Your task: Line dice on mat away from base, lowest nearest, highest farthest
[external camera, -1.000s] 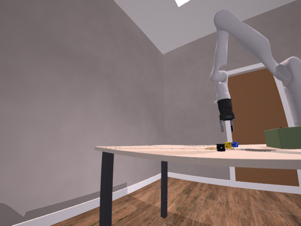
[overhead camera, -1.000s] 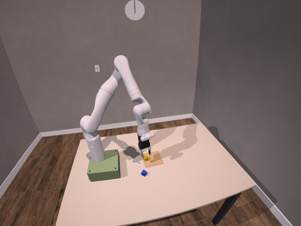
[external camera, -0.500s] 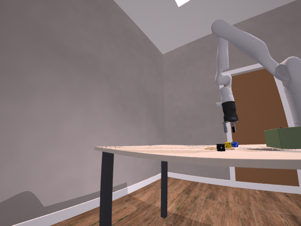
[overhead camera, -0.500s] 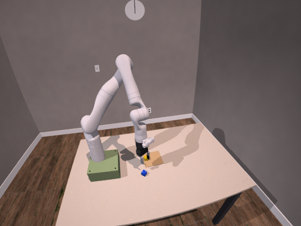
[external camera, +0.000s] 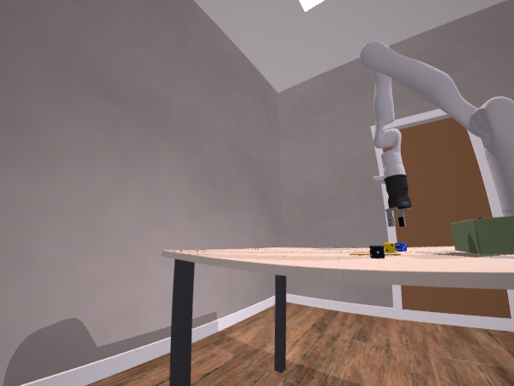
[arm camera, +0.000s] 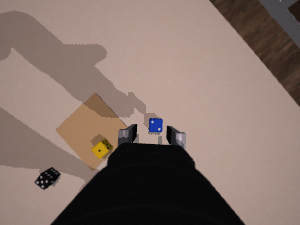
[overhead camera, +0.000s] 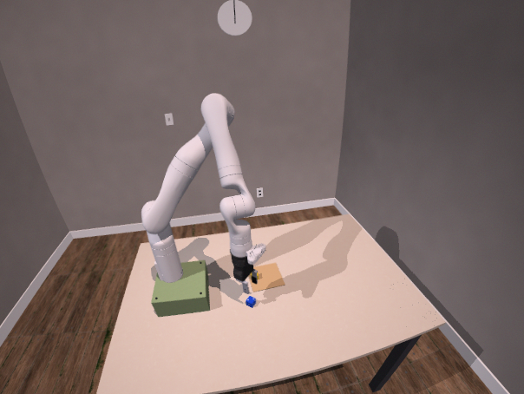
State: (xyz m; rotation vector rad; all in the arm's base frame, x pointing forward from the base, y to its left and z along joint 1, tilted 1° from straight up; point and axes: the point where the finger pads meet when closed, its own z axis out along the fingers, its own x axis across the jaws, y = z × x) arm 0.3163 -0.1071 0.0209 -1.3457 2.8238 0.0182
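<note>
My hand is 1 cm to the left of the blue die and 9 cm above it. The rest, counted from my hand: yellow die (3 cm ahead, 12 cm to the left, 9 cm below); tan mat (7 cm ahead, 13 cm to the left, 11 cm below); black die (4 cm ahead, 28 cm to the left, 9 cm below).
</note>
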